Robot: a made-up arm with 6 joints.
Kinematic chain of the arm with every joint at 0, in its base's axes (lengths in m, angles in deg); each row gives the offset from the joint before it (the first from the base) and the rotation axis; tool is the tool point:
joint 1: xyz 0 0 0.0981 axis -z
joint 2: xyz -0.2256 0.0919 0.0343 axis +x
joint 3: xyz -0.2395 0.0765 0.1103 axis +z
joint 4: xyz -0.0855 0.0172 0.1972 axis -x
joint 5: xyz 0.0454 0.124 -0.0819 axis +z
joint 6: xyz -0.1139 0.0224 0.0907 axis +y
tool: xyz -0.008 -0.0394 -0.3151
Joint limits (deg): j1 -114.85..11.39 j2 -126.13..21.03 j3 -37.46..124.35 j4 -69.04..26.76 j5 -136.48..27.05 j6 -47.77..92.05
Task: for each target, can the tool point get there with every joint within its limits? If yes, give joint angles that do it. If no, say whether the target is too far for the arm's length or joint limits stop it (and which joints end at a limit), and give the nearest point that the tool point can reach.
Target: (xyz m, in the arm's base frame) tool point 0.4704 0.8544 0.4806
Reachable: no: joint limits stop it (at a limit: joint 1, joint 3) | nearest point 0.0727 0.7062 0.3877 | short by 0.434 m
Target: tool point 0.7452 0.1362 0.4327
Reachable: no: joint limits stop it (at a limit: joint 1, joint 2, joint 3) | nearest point 0.5414 -0.1104 0.4682 | short by 0.322 m
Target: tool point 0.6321 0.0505 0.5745
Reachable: no: joint limits stop it (at a limit: joint 1, joint 2, joint 3, joint 4) | nearest point 0.5202 -0.0896 0.5619 | short by 0.180 m
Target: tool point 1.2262 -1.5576 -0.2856
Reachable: no: too far | nearest point 0.3772 -0.8998 -0.1739 | short by 1.080 m
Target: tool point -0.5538 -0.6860 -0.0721
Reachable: yes | joints -72.12 -103.95 72.13 -53.10 -103.80 -13.58
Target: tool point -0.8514 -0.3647 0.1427
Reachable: yes | joints -46.62 -84.11 88.87 -51.13 -83.87 -6.95
